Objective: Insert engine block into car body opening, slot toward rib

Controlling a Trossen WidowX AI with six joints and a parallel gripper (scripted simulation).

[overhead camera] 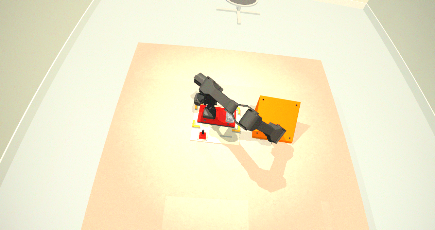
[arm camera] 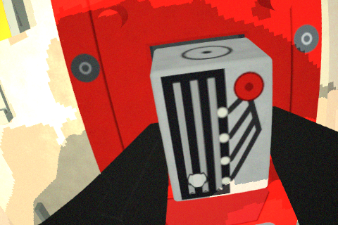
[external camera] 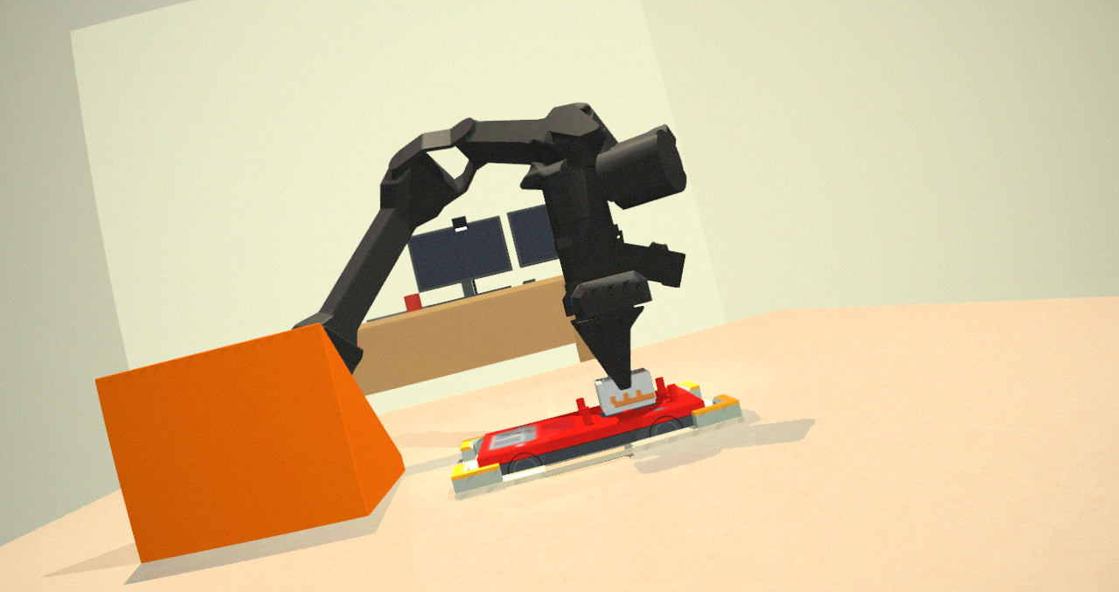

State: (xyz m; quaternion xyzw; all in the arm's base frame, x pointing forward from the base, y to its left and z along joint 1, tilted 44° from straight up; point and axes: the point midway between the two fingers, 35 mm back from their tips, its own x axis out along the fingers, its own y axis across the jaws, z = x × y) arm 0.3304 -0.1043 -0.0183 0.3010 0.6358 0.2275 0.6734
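Right now the engine block is 1 cm below my gripper tip.
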